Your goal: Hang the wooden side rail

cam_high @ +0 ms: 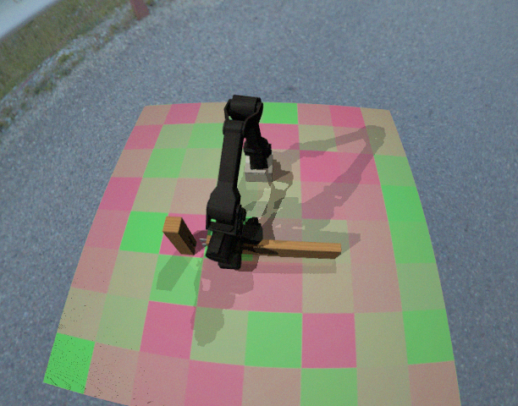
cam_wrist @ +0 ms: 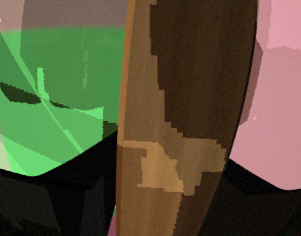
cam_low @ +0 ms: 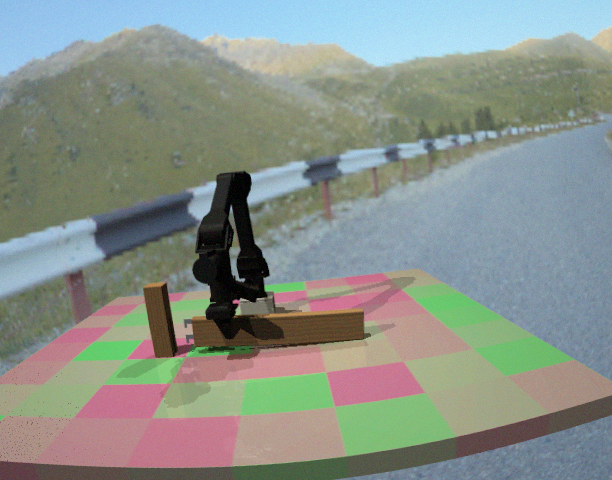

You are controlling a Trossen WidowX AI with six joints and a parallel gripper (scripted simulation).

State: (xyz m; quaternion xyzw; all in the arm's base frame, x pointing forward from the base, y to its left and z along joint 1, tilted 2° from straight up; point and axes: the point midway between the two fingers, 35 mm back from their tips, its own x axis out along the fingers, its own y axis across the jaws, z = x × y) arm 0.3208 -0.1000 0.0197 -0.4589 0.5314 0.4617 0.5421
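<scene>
My gripper tip is now 20 mm past the headboard post, 160 mm to the left of it and 40 mm below it.
</scene>
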